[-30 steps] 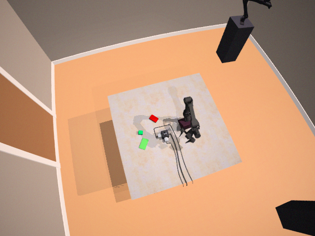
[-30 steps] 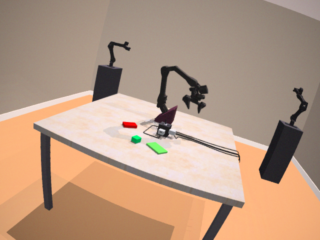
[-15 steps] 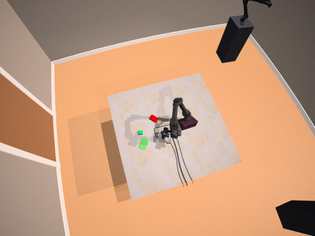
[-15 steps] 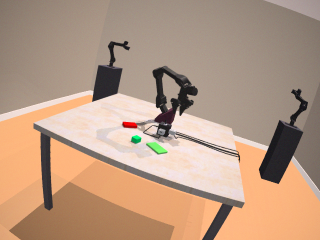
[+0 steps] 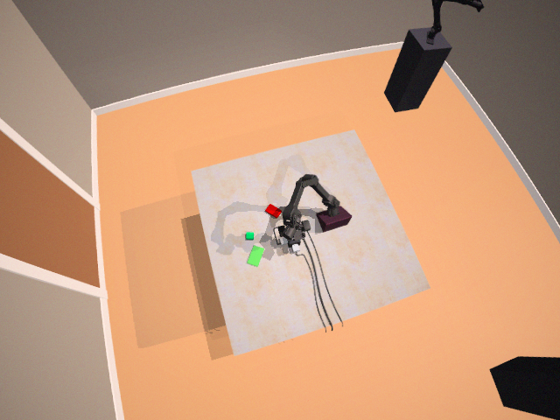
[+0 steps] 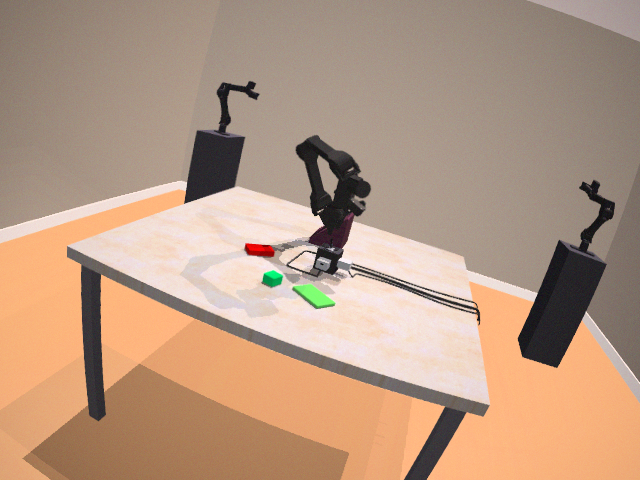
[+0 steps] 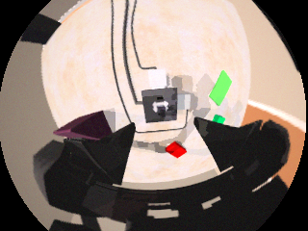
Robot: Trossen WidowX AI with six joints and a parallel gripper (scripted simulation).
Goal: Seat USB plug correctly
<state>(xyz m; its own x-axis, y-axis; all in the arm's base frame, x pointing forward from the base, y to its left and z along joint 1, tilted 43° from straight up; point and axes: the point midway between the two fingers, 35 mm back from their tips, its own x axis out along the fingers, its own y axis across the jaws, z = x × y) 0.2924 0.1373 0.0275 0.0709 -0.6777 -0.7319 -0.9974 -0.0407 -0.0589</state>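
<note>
My gripper tip is now 4 cm above the small USB plug. Round my gripper tip: small green cube 26 cm ahead, 9 cm to the right, 12 cm below; green flat block 26 cm ahead, 5 cm to the left, 13 cm below; red flat block 7 cm ahead, 23 cm to the right, 13 cm below.
</note>
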